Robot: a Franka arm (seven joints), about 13 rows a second.
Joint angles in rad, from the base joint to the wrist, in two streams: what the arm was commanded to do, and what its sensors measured. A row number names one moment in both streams.
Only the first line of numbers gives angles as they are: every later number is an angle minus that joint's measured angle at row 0.
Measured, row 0: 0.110 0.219 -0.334 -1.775 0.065 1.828 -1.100
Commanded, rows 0 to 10: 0.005 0.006 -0.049 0.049 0.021 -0.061 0.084; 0.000 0.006 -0.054 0.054 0.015 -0.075 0.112; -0.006 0.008 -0.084 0.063 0.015 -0.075 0.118; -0.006 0.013 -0.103 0.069 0.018 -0.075 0.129; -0.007 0.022 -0.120 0.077 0.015 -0.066 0.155; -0.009 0.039 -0.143 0.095 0.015 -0.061 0.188; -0.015 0.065 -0.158 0.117 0.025 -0.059 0.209; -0.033 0.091 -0.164 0.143 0.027 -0.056 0.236; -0.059 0.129 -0.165 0.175 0.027 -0.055 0.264; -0.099 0.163 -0.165 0.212 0.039 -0.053 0.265; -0.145 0.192 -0.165 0.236 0.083 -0.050 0.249
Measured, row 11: -0.073 0.103 -0.162 0.136 0.024 -0.035 0.248
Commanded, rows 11 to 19: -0.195 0.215 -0.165 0.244 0.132 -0.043 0.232; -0.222 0.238 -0.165 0.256 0.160 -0.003 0.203; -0.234 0.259 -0.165 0.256 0.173 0.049 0.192; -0.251 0.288 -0.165 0.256 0.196 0.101 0.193; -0.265 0.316 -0.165 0.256 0.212 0.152 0.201; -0.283 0.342 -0.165 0.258 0.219 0.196 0.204; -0.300 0.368 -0.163 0.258 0.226 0.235 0.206; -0.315 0.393 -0.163 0.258 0.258 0.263 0.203; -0.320 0.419 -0.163 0.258 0.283 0.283 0.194
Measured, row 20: -0.294 0.359 -0.165 0.214 0.233 0.261 0.204
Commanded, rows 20 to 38: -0.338 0.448 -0.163 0.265 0.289 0.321 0.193; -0.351 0.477 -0.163 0.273 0.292 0.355 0.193; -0.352 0.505 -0.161 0.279 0.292 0.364 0.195; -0.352 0.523 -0.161 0.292 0.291 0.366 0.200; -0.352 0.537 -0.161 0.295 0.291 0.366 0.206; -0.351 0.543 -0.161 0.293 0.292 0.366 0.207; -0.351 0.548 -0.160 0.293 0.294 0.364 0.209; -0.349 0.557 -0.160 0.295 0.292 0.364 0.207; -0.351 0.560 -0.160 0.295 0.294 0.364 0.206; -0.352 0.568 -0.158 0.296 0.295 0.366 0.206; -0.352 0.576 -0.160 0.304 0.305 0.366 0.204; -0.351 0.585 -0.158 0.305 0.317 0.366 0.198; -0.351 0.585 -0.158 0.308 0.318 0.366 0.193; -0.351 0.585 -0.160 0.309 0.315 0.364 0.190; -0.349 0.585 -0.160 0.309 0.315 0.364 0.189; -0.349 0.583 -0.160 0.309 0.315 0.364 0.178; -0.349 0.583 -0.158 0.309 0.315 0.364 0.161; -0.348 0.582 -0.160 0.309 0.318 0.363 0.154; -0.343 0.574 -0.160 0.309 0.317 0.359 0.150
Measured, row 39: -0.342 0.563 -0.159 0.275 0.293 0.371 0.183
